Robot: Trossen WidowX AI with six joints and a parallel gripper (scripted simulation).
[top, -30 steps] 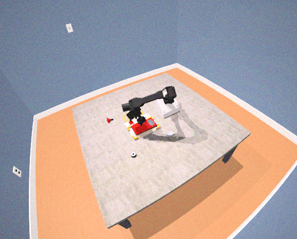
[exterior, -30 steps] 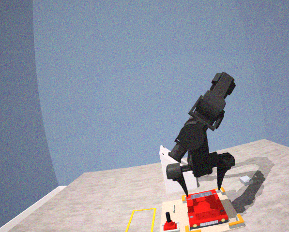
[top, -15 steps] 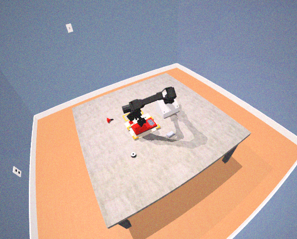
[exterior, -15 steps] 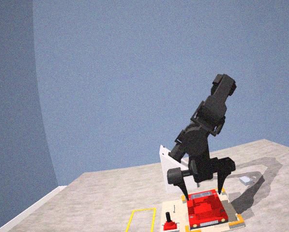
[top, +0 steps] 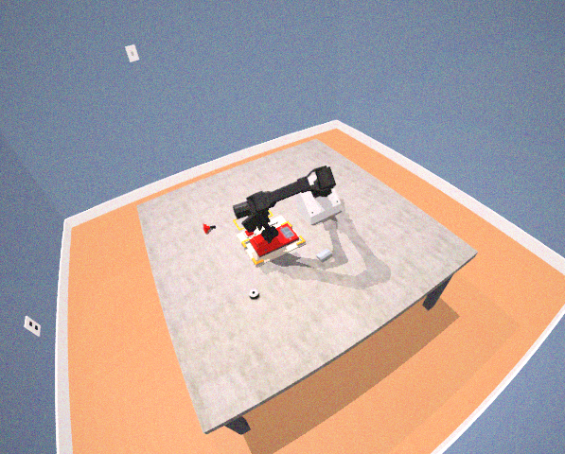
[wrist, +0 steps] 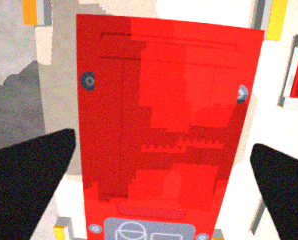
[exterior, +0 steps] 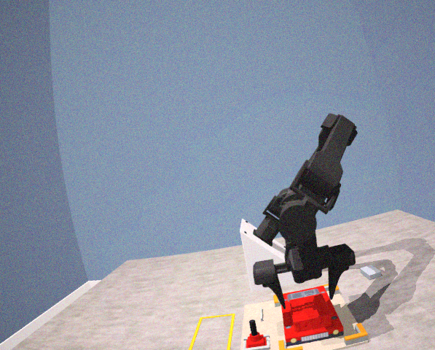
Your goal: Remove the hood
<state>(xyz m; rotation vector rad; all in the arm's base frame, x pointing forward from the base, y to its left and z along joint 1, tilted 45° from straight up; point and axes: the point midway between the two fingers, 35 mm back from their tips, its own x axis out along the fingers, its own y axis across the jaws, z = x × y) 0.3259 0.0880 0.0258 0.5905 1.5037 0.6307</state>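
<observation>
The red hood lies 2 cm below my gripper tip. From my gripper tip the other things lie so: black-and-white wheel 16 cm ahead, 21 cm to the left, 5 cm below.
</observation>
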